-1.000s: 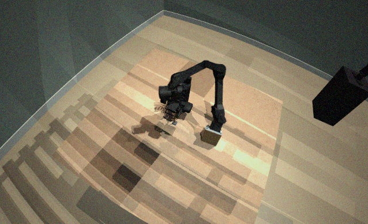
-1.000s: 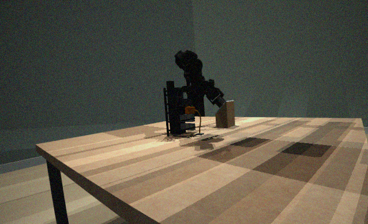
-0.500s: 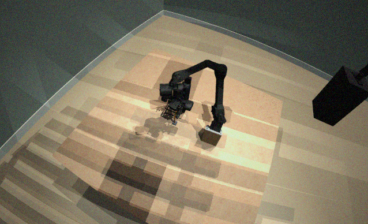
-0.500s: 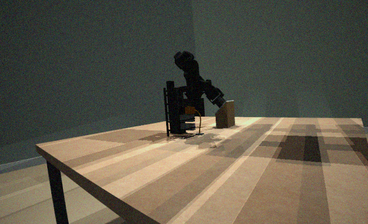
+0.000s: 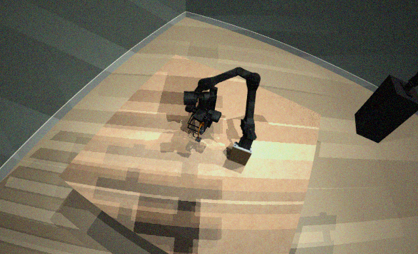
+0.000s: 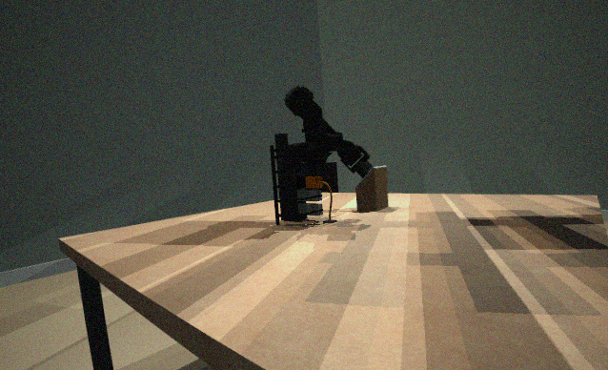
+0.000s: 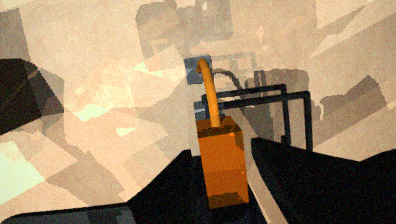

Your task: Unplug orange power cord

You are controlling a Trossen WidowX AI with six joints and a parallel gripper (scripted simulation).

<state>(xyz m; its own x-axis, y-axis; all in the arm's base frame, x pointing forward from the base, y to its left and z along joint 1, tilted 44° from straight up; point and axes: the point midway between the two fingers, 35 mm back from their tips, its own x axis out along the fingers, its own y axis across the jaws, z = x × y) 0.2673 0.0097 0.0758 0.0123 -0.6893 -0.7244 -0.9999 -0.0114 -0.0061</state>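
The orange plug is 3 cm to the right of my gripper tip and 1 cm below it.
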